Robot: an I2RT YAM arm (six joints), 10 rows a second.
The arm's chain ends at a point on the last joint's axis. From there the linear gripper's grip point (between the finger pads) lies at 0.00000 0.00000 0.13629 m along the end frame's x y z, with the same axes.
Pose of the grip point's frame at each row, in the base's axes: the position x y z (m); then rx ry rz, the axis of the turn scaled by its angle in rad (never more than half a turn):
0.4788 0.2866 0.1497 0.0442 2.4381 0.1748
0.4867 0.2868 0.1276 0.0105 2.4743 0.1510
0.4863 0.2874 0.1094 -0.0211 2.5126 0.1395
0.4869 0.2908 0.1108 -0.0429 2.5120 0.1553
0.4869 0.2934 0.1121 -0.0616 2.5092 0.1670
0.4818 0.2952 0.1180 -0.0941 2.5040 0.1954
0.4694 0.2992 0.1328 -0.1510 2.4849 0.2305
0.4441 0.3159 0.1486 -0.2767 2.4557 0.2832
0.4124 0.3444 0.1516 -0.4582 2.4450 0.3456
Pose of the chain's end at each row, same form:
0.3913 0.2710 0.2530 0.0442 2.4381 0.1748
0.4029 0.2723 0.2341 0.0105 2.4743 0.1510
0.4068 0.2731 0.2192 -0.0211 2.5126 0.1395
0.4076 0.2742 0.2204 -0.0429 2.5120 0.1553
0.4076 0.2751 0.2215 -0.0616 2.5092 0.1670
0.4027 0.2731 0.2268 -0.0941 2.5040 0.1954
0.3897 0.2718 0.2399 -0.1510 2.4849 0.2305
0.3653 0.2792 0.2536 -0.2767 2.4557 0.2832
0.3404 0.2967 0.2570 -0.4582 2.4450 0.3456

